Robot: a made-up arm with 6 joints.
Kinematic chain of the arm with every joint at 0, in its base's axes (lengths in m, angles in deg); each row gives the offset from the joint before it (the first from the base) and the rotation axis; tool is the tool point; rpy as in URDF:
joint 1: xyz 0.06 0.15 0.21 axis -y
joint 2: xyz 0 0 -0.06 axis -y
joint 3: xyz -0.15 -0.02 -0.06 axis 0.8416 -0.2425 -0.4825
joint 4: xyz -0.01 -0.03 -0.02 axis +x
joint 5: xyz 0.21 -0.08 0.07 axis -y
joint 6: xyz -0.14 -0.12 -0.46 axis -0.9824 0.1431 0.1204
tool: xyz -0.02 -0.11 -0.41 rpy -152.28 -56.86 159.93
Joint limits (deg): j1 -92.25..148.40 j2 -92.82..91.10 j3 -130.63..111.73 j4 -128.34..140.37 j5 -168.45..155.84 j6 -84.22..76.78
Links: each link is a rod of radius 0.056 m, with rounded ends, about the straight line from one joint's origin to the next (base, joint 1, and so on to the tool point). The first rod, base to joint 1, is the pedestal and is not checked.
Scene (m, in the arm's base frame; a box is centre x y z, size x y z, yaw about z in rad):
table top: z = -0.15
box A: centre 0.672 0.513 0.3 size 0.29 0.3 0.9 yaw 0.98
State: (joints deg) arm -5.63 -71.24 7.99 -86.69 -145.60 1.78
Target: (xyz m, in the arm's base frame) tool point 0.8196 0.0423 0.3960
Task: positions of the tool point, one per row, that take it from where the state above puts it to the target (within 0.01 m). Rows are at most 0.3 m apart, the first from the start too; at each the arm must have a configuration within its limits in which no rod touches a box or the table.
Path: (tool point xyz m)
1: 0.4203 0.7259 0.7056
2: 0.3992 0.4924 0.8675
3: 0.3104 0.2484 0.9639
4: 0.1736 0.0227 0.9873
5: 0.0156 -0.1650 0.9418
6: 0.1379 -0.0293 0.9872
7: 0.3077 0.0755 0.9786
8: 0.5032 0.1307 0.9104
9: 0.6953 0.1246 0.7841
10: 0.8531 0.0562 0.6084
11: 0.9485 -0.0662 0.3980
12: 0.9183 0.0011 0.4213
13: 0.8730 0.0351 0.4227
14: 0.8196 0.0423 0.3960

